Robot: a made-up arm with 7 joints. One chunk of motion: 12 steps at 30 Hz.
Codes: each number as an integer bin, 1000 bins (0 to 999) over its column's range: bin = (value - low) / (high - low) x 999, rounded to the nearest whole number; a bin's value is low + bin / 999 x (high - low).
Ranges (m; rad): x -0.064..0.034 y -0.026..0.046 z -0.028..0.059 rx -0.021..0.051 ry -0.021..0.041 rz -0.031..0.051
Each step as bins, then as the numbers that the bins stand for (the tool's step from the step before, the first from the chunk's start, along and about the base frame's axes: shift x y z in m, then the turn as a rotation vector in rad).
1 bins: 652 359 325 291 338 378
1 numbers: -0.00004 -0.00013 0.00030 -0.00003 -0.00002 0.00003
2 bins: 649 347 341 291 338 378
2 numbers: -0.00033 -0.00099 0.00170 -0.00003 -0.00002 0.00003
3 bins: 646 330 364 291 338 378
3 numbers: -0.00063 -0.00222 0.00370 -0.00003 -0.00002 0.00003
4 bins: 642 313 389 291 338 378
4 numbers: -0.00102 -0.00344 0.00588 -0.00003 -0.00002 0.00003
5 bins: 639 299 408 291 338 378
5 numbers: -0.00132 -0.00445 0.00753 -0.00003 -0.00002 0.00003
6 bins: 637 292 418 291 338 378
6 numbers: -0.00151 -0.00495 0.00840 -0.00003 -0.00002 0.00003
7 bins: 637 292 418 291 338 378
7 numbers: -0.00151 -0.00495 0.00840 -0.00003 -0.00002 0.00003
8 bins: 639 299 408 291 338 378
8 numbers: -0.00132 -0.00445 0.00753 -0.00003 -0.00002 0.00003
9 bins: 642 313 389 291 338 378
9 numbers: -0.00102 -0.00344 0.00588 -0.00003 -0.00002 0.00003
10 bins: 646 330 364 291 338 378
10 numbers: -0.00063 -0.00222 0.00370 -0.00003 -0.00002 0.00003
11 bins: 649 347 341 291 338 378
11 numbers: -0.00033 -0.00099 0.00170 -0.00003 -0.00002 0.00003
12 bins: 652 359 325 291 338 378
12 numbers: -0.00004 -0.00013 0.00030 -0.00003 -0.00002 0.00003
